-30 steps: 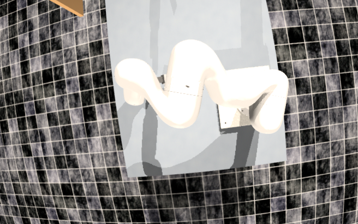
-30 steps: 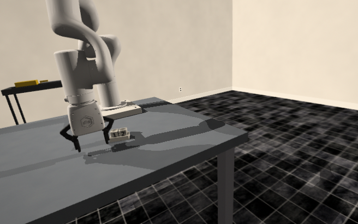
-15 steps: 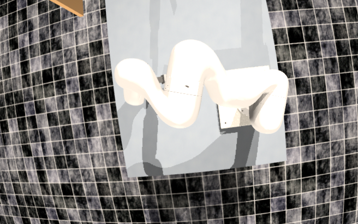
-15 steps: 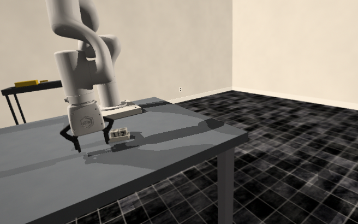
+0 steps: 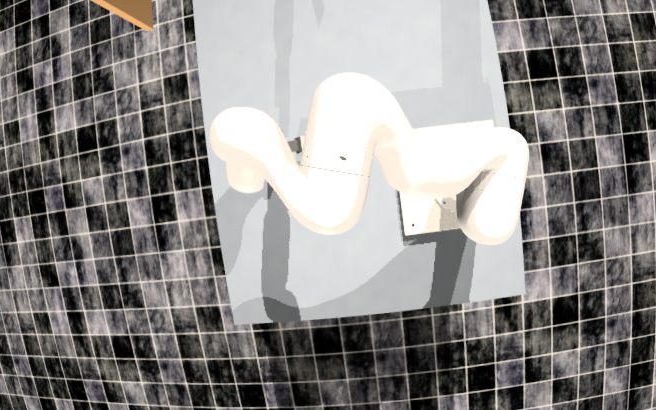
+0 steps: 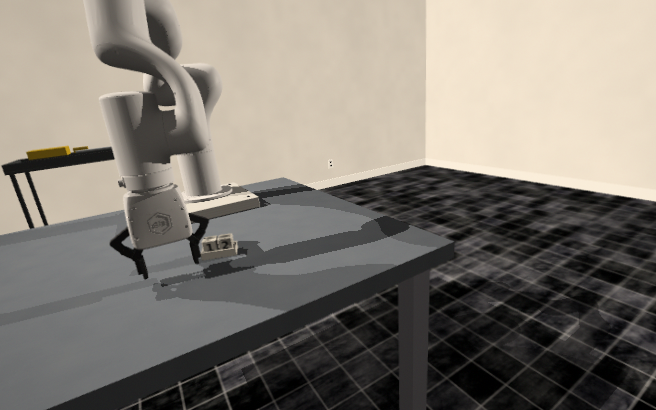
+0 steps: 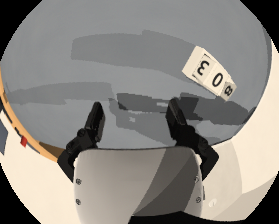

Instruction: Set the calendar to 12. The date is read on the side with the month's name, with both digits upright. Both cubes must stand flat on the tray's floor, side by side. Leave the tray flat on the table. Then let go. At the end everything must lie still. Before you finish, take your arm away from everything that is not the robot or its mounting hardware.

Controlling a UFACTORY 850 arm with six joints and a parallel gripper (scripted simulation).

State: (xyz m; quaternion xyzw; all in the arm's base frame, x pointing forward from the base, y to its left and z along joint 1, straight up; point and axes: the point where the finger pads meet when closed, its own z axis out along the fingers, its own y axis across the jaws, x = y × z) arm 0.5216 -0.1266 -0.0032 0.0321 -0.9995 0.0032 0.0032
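My hand is 60 mm past the calendar tray, 100 mm to the right of it and 20 mm above it.
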